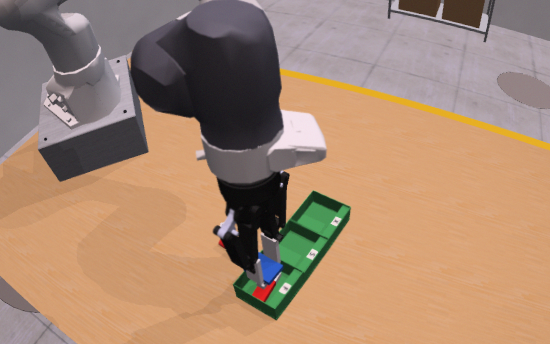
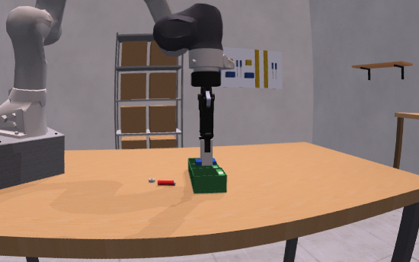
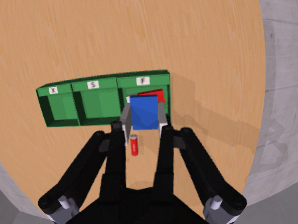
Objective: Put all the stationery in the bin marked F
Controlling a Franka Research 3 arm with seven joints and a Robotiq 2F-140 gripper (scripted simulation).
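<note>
My hand is 70 mm above the white sharpener-like piece. Also, from my hand: flat blue block (30 mm below); green three-compartment bin (80 mm to the left, 80 mm below, 20 mm ahead); eraser (90 mm below, 10 mm to the left).
</note>
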